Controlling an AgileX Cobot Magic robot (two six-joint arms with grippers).
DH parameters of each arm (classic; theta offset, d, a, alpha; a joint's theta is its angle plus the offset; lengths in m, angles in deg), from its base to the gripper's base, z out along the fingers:
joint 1: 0 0.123 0 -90
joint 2: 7.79 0 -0.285 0
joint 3: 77.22 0 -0.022 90
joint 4: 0 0.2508 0 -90
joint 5: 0 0 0.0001 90
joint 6: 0 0.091 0 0
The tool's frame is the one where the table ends.
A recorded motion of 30 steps. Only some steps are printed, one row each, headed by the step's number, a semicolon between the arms.
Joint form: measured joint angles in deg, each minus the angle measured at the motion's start. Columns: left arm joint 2, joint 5, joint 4, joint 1, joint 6, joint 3; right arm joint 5, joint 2, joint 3, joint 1, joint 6, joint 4.
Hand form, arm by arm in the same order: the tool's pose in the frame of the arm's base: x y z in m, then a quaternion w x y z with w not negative. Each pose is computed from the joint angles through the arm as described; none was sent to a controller.
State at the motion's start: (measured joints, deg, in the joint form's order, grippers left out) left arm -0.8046 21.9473 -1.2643 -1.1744 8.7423 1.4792; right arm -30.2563 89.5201 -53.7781 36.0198 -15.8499 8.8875
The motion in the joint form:
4: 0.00 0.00 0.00 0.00 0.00 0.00; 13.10 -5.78 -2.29 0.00 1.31 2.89
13: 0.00 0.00 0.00 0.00 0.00 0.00; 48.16 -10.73 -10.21 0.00 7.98 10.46
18: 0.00 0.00 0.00 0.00 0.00 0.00; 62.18 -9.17 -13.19 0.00 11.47 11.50
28: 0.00 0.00 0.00 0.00 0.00 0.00; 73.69 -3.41 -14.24 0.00 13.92 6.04
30: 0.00 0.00 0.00 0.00 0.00 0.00; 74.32 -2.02 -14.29 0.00 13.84 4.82
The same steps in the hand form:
4: 0.0522 -0.0018 0.1708 0.58968 0.06395 0.80456 0.02961; 0.2765 0.1943 0.3221 0.64884 -0.23047 0.70562 0.16733
13: 0.0522 -0.0018 0.1708 0.58968 0.06395 0.80456 0.02961; 0.2490 0.1926 0.3456 0.46364 -0.21315 0.82375 0.24708
18: 0.0522 -0.0018 0.1708 0.58968 0.06395 0.80456 0.02961; 0.2423 0.1970 0.3370 0.35747 -0.21737 0.87170 0.25515
28: 0.0522 -0.0018 0.1708 0.58968 0.06395 0.80456 0.02961; 0.2487 0.2008 0.2980 0.23989 -0.24764 0.91896 0.19141
30: 0.0522 -0.0018 0.1708 0.58968 0.06395 0.80456 0.02961; 0.2520 0.2018 0.2896 0.22751 -0.25461 0.92300 0.17744

